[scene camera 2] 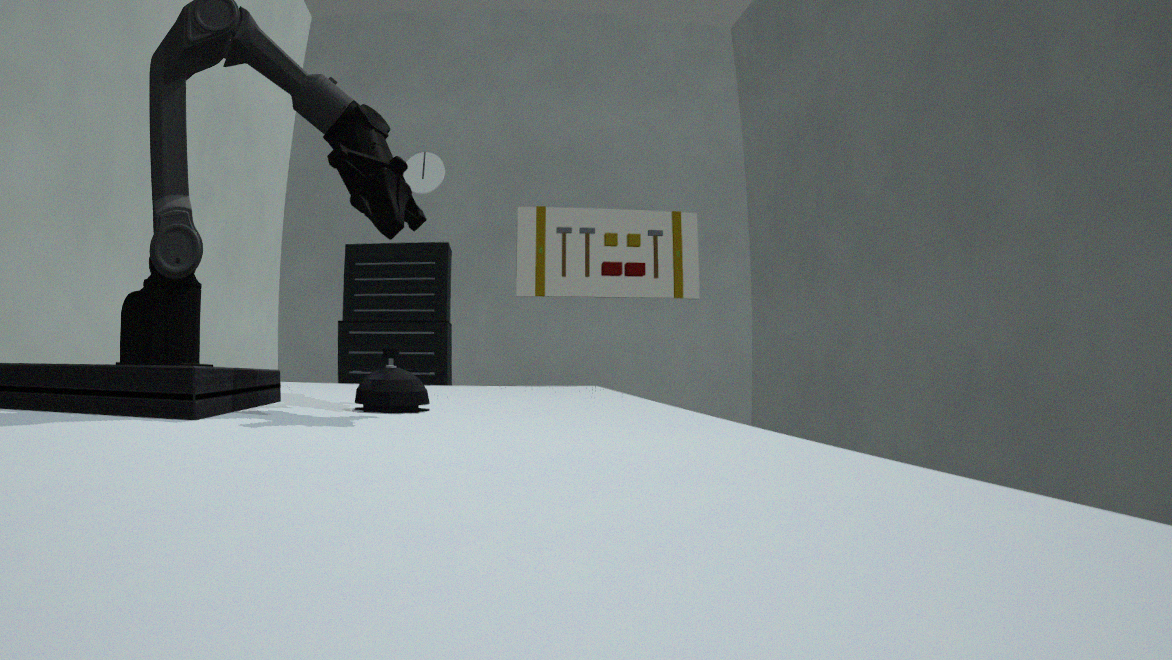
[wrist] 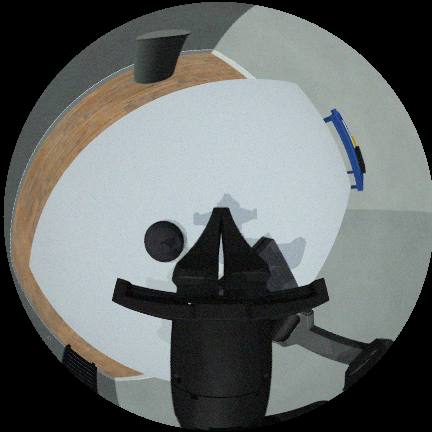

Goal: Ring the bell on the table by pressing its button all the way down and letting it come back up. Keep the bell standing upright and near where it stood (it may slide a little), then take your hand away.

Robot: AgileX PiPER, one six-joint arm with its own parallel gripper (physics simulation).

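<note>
A dark domed bell (scene camera 2: 392, 391) (wrist: 164, 241) stands upright on the white table (scene camera 2: 574, 508) (wrist: 200, 150), with its small button (scene camera 2: 390, 359) up on top. My gripper (scene camera 2: 407, 229) (wrist: 220, 215) is shut, its fingertips together with nothing between them. In the scene view it hangs well above the table, high over the bell and apart from it. In the wrist view the bell lies to the left of the fingers, a little below the level of their tips.
The arm's black base plate (scene camera 2: 237, 389) lies on the table to the left of the bell in the scene view. A dark drawer cabinet (scene camera 2: 396, 286) stands behind the table. A grey bin (wrist: 157, 59) and a blue frame (wrist: 347, 150) stand beyond the table's edges.
</note>
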